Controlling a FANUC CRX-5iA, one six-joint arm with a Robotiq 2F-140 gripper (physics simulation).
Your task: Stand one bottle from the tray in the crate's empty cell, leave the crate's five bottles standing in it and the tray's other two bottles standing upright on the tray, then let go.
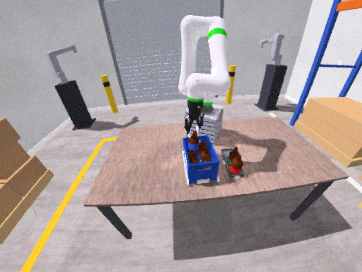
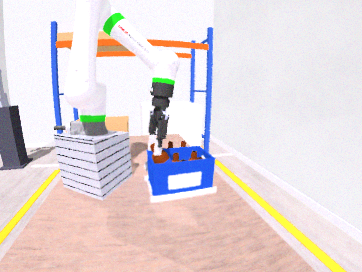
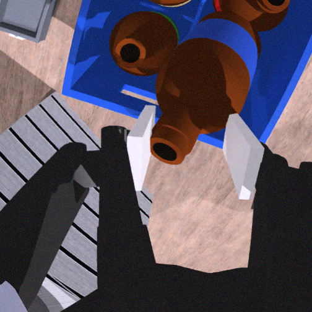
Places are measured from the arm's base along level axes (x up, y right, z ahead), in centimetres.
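Pixels of known places: gripper, fingertip midpoint: point(image 1: 193, 135) point(image 2: 154, 152); arm's base at its link origin: point(image 1: 204, 109) point(image 2: 92, 133).
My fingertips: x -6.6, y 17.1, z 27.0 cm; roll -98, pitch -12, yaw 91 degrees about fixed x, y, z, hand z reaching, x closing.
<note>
For each thing: its middle in the pictures, then the offset to it from my fingertips. "spot": a spot on its surface instead. Level surfaces: height alone.
- brown bottle with a blue label, body centre: point(image 2: 161, 159) point(image 1: 193, 141) dx -3.3, dy +0.4, dz +2.8 cm
- blue crate at the middle of its body: point(image 2: 178, 171) point(image 1: 199, 158) dx -11.2, dy -1.2, dz +11.9 cm
- green-labelled at the middle of its body: point(image 1: 234, 156) dx -11.7, dy -25.8, dz +15.8 cm
- red-labelled at the middle of its body: point(image 1: 236, 164) dx -11.7, dy -24.0, dz +23.3 cm
- grey tray at a spot on its surface: point(image 1: 225, 153) spot: dx -19.4, dy -25.6, dz +4.1 cm
- wooden table at its surface level: dx -19.9 cm
A brown bottle with a blue label point(image 1: 193, 145) point(image 2: 160, 157) point(image 3: 205, 75) leans in the end cell of the blue crate point(image 1: 202, 175) point(image 2: 156, 184) point(image 3: 100, 105), its neck tipped over the rim. My gripper point(image 1: 192, 132) point(image 2: 157, 148) point(image 3: 190, 127) is shut on this bottle, with the white pads at either side of its neck and shoulder. Beside it in the crate stands a green-labelled bottle point(image 3: 145, 42); more brown bottles stand in other cells. Two bottles, one green-labelled point(image 1: 231, 158) and one red-labelled point(image 1: 236, 166), stand on the grey tray point(image 1: 225, 153) point(image 3: 21, 14).
The striped robot pedestal point(image 1: 213, 126) point(image 2: 95, 165) point(image 3: 31, 145) stands close behind the crate. Both stand on the wooden table point(image 1: 137, 165) point(image 2: 125, 230). Cardboard boxes point(image 1: 334, 119) and a blue-and-orange rack point(image 1: 315, 60) point(image 2: 210, 90) stand beyond the table.
</note>
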